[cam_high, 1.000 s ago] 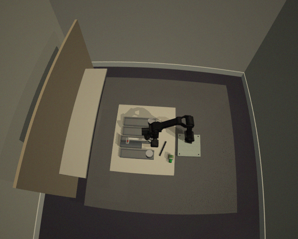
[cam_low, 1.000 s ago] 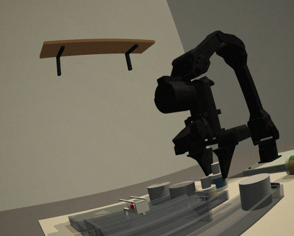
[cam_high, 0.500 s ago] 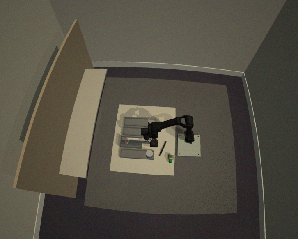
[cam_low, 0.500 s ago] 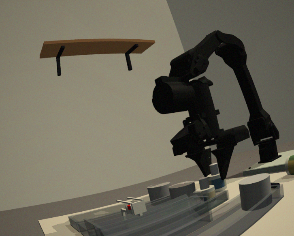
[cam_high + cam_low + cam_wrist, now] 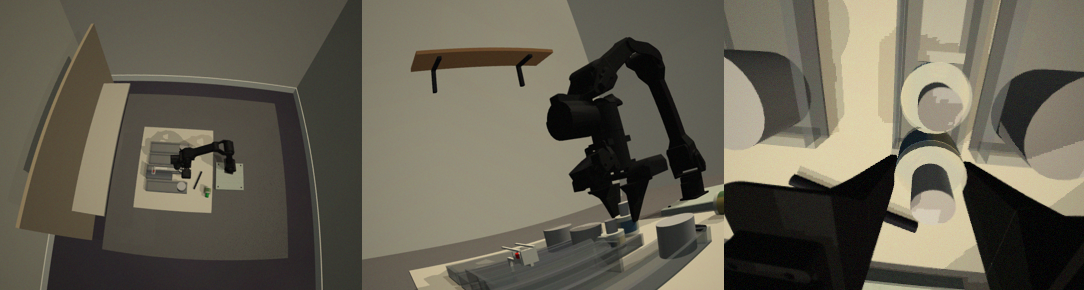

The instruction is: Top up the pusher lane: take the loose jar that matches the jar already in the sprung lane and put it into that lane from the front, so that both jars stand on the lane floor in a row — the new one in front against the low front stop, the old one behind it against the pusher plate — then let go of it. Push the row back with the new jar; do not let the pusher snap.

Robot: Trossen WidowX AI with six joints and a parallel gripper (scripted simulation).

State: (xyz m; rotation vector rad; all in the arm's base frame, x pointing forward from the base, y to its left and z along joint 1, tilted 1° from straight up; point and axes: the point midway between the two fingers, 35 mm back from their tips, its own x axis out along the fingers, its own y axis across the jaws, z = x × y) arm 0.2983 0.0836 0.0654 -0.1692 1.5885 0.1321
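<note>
Right now the black rod is 9 cm behind my gripper tip, 5 cm to the left of it and 4 cm below it. Round my gripper tip: sprung lane (16 cm ahead, 6 cm to the left, 3 cm below); pale pusher part (14 cm ahead, 6 cm to the left).
</note>
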